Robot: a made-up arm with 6 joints.
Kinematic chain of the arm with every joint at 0, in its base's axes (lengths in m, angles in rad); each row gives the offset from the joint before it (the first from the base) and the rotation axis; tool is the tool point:
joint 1: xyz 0 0 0.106 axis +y
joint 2: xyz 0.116 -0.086 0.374 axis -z
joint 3: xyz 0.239 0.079 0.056 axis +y
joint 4: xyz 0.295 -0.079 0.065 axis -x
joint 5: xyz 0 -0.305 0.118 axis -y
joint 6: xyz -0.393 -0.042 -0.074 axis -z
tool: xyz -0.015 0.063 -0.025
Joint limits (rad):
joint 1: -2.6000..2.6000
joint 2: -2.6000..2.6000
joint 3: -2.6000..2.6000
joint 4: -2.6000..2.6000
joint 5: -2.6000..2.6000
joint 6: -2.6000..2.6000
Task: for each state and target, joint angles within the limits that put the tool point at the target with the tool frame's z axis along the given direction. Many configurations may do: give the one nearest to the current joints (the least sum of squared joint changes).
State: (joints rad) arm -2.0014 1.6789 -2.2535 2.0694 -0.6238 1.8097
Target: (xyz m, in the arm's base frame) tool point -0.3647 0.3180 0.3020 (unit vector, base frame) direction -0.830 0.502 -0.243
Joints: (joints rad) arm -1.7443 1.0468 -2.0386 1.3188 -1.3964 1.8581
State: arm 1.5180 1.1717 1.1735 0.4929 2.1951 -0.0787
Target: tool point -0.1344 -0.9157 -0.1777 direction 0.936 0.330 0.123
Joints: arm 2.3702 1.0095 0.9224 1.1593 2.1029 -0.1627
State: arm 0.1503 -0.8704 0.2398 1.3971 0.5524 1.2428
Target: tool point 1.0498 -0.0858 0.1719 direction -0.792 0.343 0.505
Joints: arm 1.0037 -0.0285 -0.1759 2.1563 1.1146 1.3780
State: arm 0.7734 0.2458 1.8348 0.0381 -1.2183 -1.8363
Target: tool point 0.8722 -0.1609 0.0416 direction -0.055 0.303 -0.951
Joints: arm 0.5270 -0.4287 2.2014 0.1047 -0.3910 -1.6931
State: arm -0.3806 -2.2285 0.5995 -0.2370 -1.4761 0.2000
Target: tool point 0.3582 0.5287 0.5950 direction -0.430 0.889 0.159
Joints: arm 0.0092 -2.2193 -0.0473 -1.0570 -1.3472 0.1516
